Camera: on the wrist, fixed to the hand. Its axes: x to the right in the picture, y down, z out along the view.
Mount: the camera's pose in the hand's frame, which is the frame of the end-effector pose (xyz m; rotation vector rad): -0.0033 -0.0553 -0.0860 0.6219 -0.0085 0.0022
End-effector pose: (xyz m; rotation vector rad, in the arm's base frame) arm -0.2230 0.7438 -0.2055 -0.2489 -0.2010 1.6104
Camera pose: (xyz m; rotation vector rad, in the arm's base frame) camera -0.1456 0.7416 -0.2724 0.2374 0.2952 1.5973
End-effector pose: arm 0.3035 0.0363 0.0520 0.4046 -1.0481 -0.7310
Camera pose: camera 0.3596 -0.0031 -0.0239 0.9321 -1.2750 -0.3892
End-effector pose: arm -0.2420 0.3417 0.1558 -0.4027 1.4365 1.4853
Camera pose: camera -0.2290 0.2530 0.1065 -0.0083 1.7948 0.9654
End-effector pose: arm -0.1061 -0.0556 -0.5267 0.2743 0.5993 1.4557
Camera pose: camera -0.1055 -0.0807 -0.6259 0.7648 1.0378 1.2372
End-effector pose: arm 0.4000 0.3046 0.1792 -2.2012 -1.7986 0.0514
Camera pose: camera 0.3650 0.2933 0.2746 -1.7523 -1.5112 0.5426
